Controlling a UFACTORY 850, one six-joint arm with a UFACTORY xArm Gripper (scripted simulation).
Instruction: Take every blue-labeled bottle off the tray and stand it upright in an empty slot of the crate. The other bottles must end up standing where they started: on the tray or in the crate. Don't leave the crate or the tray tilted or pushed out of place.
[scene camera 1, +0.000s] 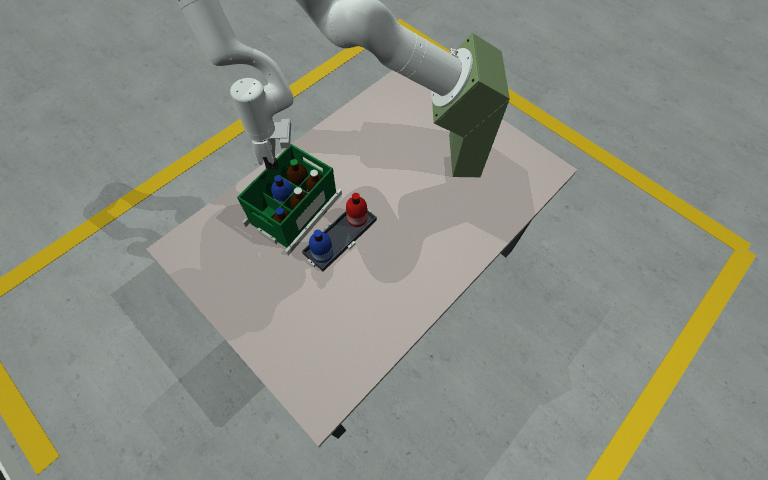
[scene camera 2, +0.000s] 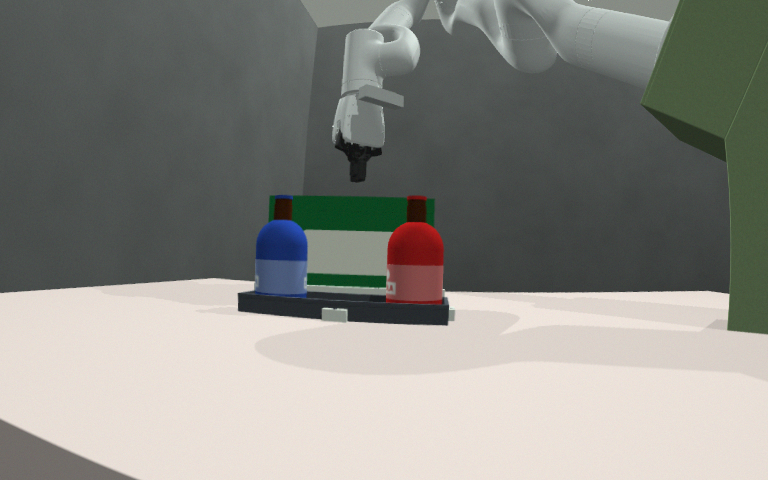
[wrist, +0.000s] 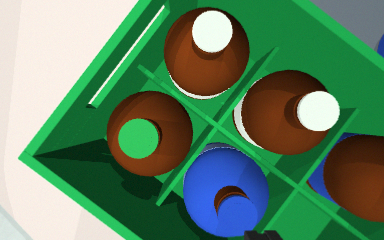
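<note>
There is a dark tray (scene camera 2: 372, 310), and scene camera 1 (scene camera 1: 342, 234) shows it too. I can see a green crate (scene camera 1: 257, 201), which is also visible in the wrist view (wrist: 316, 44). A red-labeled bottle (scene camera 2: 415, 252) is here as well, though in the wrist view it is out of frame. I see a blue-labeled bottle (wrist: 223, 186) and another blue-labeled bottle (scene camera 2: 281, 248). And there is my gripper (scene camera 2: 357, 181).
</note>
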